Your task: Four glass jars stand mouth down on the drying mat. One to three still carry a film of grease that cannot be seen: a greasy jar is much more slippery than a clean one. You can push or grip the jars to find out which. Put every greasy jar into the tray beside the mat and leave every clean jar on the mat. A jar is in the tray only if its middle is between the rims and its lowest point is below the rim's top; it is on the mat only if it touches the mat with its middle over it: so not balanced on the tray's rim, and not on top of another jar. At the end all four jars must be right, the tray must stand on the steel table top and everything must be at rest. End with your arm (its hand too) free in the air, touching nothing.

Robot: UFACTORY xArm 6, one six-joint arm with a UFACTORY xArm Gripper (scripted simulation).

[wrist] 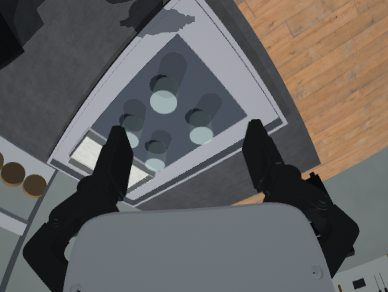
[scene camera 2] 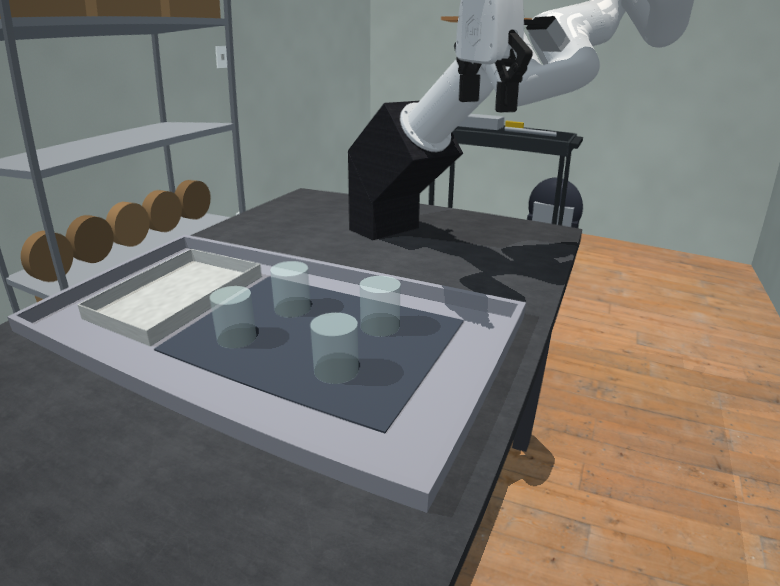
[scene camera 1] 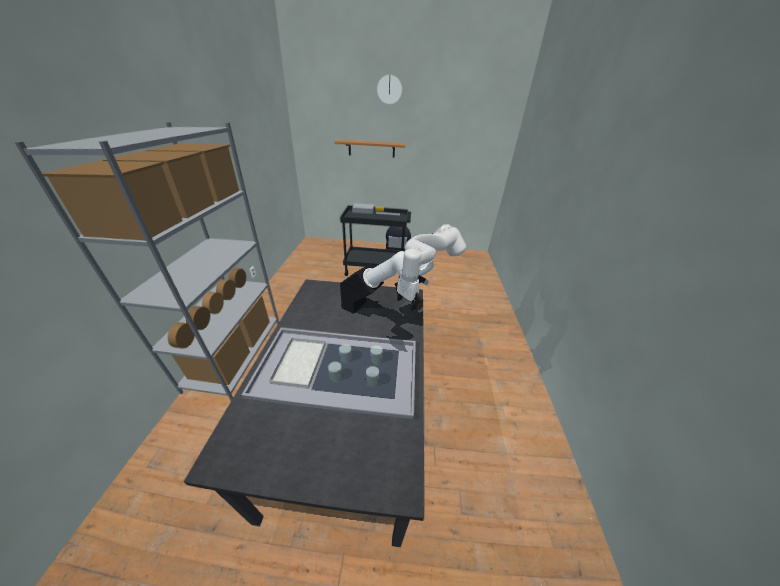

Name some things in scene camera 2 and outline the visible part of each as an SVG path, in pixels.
My gripper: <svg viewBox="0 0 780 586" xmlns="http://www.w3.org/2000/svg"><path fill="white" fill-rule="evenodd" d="M461 0L456 43L454 44L457 56L456 61L459 66L458 73L461 74L459 101L477 102L479 100L480 75L477 73L482 64L495 63L501 82L497 82L495 110L499 113L516 112L519 83L522 82L522 76L527 71L527 66L533 55L533 51L522 40L524 39L524 25L528 25L526 29L541 51L562 52L570 42L570 39L555 16L535 17L535 20L524 19L523 0Z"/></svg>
A jar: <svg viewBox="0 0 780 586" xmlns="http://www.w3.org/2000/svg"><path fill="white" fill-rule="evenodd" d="M297 261L278 263L270 269L274 311L282 317L299 317L308 313L311 309L308 266Z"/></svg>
A jar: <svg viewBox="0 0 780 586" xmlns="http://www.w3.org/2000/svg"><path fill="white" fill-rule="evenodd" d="M365 278L360 282L361 330L368 335L377 337L396 333L400 328L400 282L389 276Z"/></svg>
A jar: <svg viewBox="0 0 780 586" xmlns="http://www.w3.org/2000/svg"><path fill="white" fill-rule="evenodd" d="M242 286L224 287L210 295L217 343L224 348L245 347L256 339L251 291Z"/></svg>
